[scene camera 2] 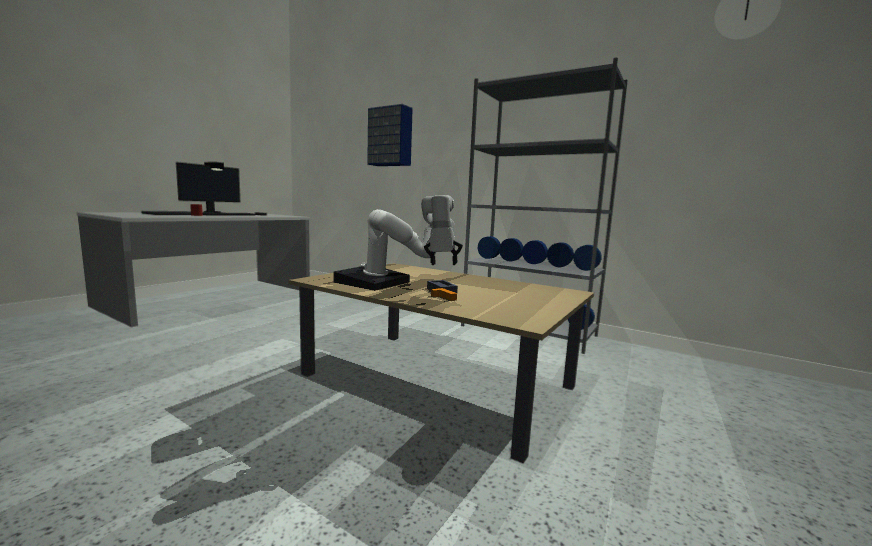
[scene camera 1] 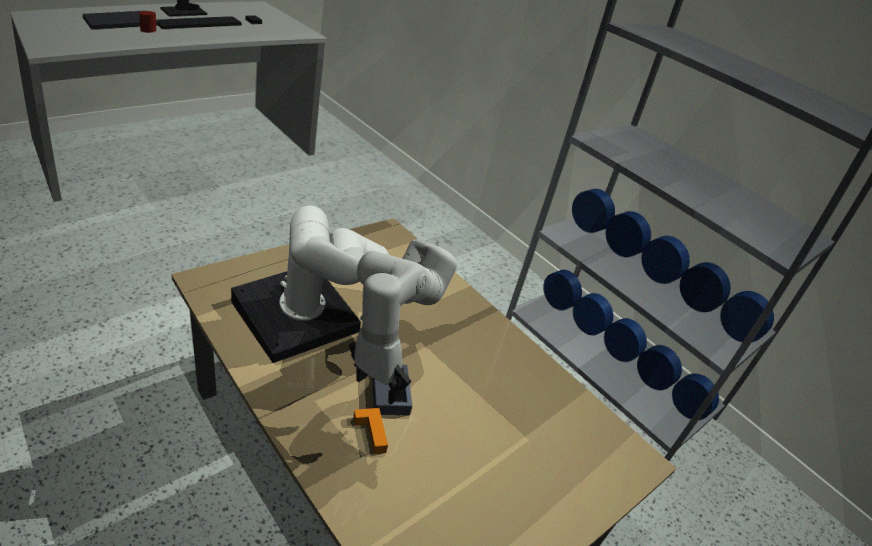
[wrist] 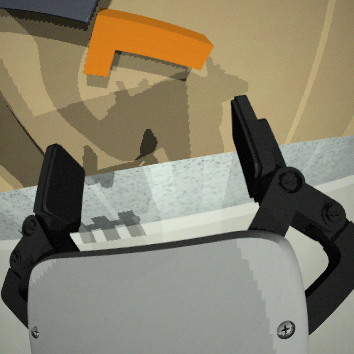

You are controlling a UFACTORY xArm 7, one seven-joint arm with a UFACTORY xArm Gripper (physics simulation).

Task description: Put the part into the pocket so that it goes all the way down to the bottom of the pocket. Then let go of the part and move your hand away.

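Seen in the pictures: gripper, fingertip midpoint: [scene camera 2: 444,264] [scene camera 1: 377,389] [wrist: 144,135]; arm's base at its link origin: [scene camera 2: 375,272] [scene camera 1: 302,304].
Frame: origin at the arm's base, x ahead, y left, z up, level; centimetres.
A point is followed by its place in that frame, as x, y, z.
Observation:
The orange L-shaped part [scene camera 1: 377,434] @[44.7, -13.6, -1.7] [scene camera 2: 444,294] @[42.6, -13.6, -3.0] [wrist: 150,40] @[42.8, -11.8, -1.7] lies on the wooden table, outside the pocket and close to one end of the dark blue-grey pocket block [scene camera 1: 393,409] @[41.3, -4.7, -2.6] [scene camera 2: 433,286] @[33.2, -3.6, -2.4] [wrist: 70,9] @[37.6, -6.3, -1.1]. In the wrist view a corner of the block shows at the top left, and its pocket does not show. In scene camera 1 a finger partly hides the pocket. My gripper [scene camera 1: 378,384] @[41.2, -11.9, 9.6] [scene camera 2: 444,262] @[41.2, -11.9, 9.6] [wrist: 144,135] @[41.2, -11.9, 9.6] is wide open with nothing between its fingers. It hangs above the table, higher than the block and the part.
The arm stands on a black base plate [scene camera 1: 257,315] @[-3.4, -12.7, -0.2] [scene camera 2: 347,281] @[-6.9, -14.3, -2.9] at one end of the table [scene camera 1: 476,411] @[54.4, 12.9, -4.7] [scene camera 2: 514,302] @[71.2, -4.2, -4.7]. A shelf rack [scene camera 1: 558,192] [scene camera 2: 470,173] with blue discs stands beyond the table. A grey desk [scene camera 1: 289,96] [scene camera 2: 102,263] stands at the back left.

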